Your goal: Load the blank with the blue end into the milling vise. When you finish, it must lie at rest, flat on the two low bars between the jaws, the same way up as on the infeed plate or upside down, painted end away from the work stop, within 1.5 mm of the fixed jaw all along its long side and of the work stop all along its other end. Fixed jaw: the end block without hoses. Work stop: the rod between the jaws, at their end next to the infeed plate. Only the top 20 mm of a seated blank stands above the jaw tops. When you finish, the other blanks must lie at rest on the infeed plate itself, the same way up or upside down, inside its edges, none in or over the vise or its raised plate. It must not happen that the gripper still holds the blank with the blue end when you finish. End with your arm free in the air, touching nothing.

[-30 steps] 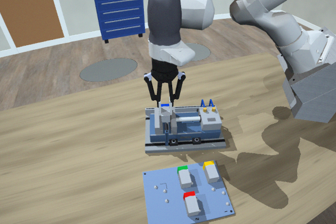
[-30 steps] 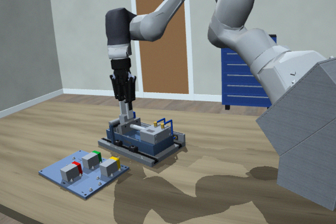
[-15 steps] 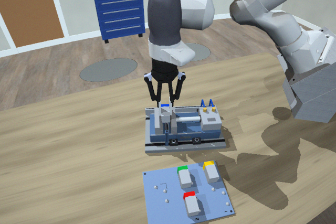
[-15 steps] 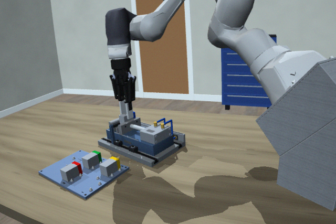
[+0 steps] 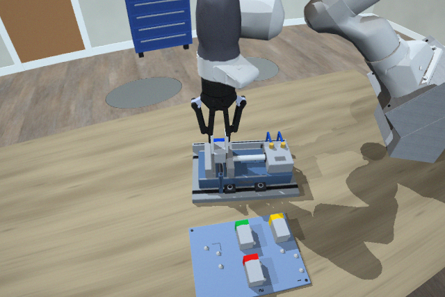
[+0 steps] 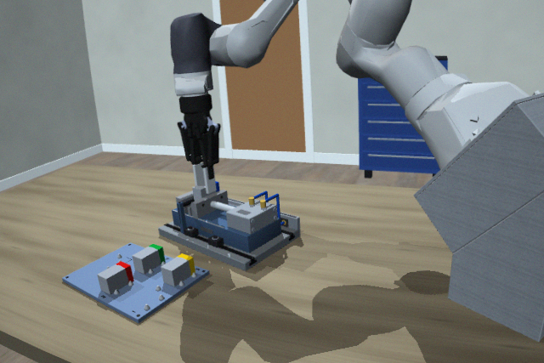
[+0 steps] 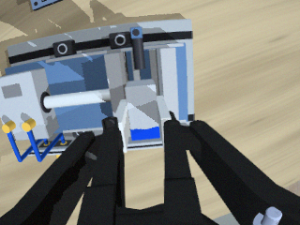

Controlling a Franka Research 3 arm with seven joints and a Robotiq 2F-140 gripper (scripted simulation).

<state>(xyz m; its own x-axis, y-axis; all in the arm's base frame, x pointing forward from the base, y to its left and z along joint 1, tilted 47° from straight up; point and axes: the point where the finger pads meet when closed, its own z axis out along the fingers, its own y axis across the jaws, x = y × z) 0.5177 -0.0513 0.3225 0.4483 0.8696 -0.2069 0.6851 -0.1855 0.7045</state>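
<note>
Now: hand 40 mm above the blue-ended blank. The rest, counted from my hand: hosed jaw block 130 mm behind, 100 mm to the left, 60 mm below; fixed jaw 30 mm ahead, 10 mm to the right, 60 mm below; work stop rod 30 mm ahead, 50 mm to the left, 40 mm below.
</note>
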